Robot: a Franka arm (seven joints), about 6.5 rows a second.
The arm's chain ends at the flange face. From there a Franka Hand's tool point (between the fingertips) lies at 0.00 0.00 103.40 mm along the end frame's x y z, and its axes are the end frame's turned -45 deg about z.
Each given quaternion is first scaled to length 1.
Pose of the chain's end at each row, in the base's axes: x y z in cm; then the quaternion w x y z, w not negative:
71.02, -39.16, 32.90, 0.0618, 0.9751, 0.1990, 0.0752
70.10, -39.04, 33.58, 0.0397, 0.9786, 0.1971, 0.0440
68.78, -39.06, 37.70, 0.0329, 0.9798, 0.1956, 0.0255
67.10, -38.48, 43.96, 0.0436, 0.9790, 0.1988, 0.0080
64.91, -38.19, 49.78, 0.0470, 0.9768, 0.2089, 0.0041
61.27, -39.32, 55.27, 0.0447, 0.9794, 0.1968, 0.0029
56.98, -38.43, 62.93, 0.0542, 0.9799, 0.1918, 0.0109
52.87, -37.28, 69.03, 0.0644, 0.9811, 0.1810, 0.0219
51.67, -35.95, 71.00, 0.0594, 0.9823, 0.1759, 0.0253
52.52, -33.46, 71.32, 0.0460, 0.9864, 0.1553, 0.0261
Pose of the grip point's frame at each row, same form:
72.79, -40.10, 22.76, 0.0859, 0.8248, 0.5570, 0.0458
71.15, -39.66, 23.31, 0.0535, 0.8287, 0.5566, 0.0255
69.43, -39.62, 27.40, 0.0402, 0.8304, 0.5557, 0.0110
67.44, -39.33, 33.66, 0.0433, 0.8284, 0.5583, -0.0093
65.20, -39.12, 39.49, 0.0450, 0.8225, 0.5668, -0.0142
61.51, -40.21, 44.97, 0.0424, 0.8296, 0.5566, -0.0144
57.42, -39.49, 52.65, 0.0542, 0.8319, 0.5522, -0.0107
53.56, -38.50, 58.79, 0.0679, 0.8372, 0.5427, -0.0044
52.40, -37.06, 60.75, 0.0646, 0.8402, 0.5384, 0.0006
53.20, -34.31, 61.04, 0.0525, 0.8519, 0.5210, 0.0065

